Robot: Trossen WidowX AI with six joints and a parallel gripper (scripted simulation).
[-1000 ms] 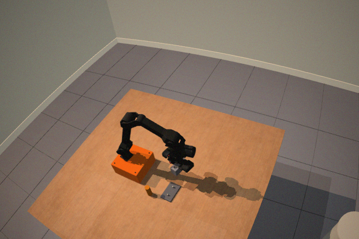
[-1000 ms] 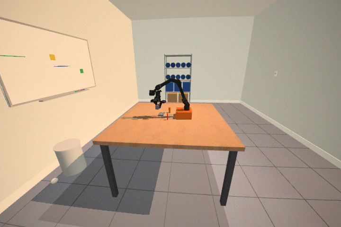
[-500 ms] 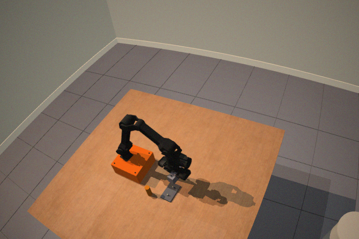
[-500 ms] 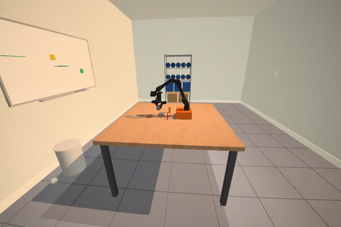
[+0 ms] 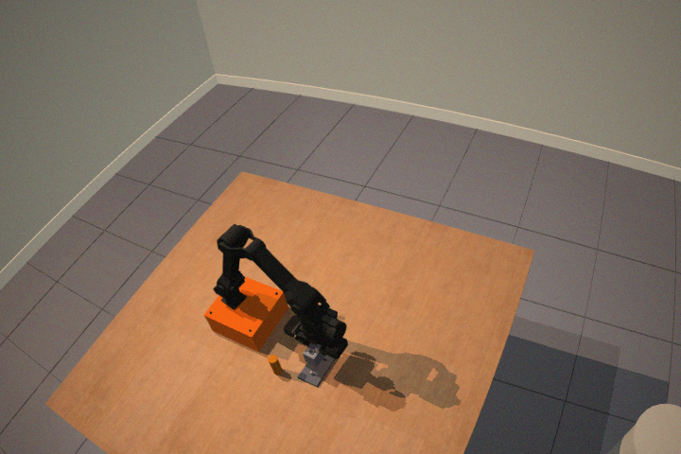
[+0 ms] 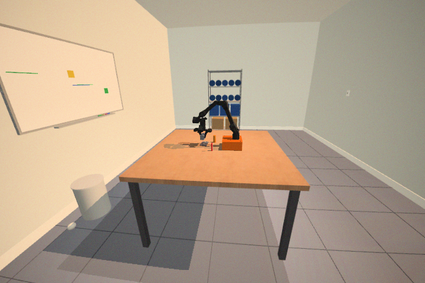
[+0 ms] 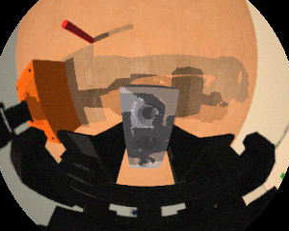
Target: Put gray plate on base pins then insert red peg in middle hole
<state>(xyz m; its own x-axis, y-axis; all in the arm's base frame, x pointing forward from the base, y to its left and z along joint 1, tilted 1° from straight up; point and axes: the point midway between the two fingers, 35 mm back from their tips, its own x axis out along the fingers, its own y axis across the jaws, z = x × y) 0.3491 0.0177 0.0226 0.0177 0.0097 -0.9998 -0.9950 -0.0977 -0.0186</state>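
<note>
My gripper tip is 70 mm above the gray base and 20 mm to the left of it. Round my gripper tip: gray plate (30 mm above); orange cylinder (100 mm to the right, 100 mm behind, 40 mm below); red peg (140 mm to the left, 140 mm behind, 40 mm below).
</note>
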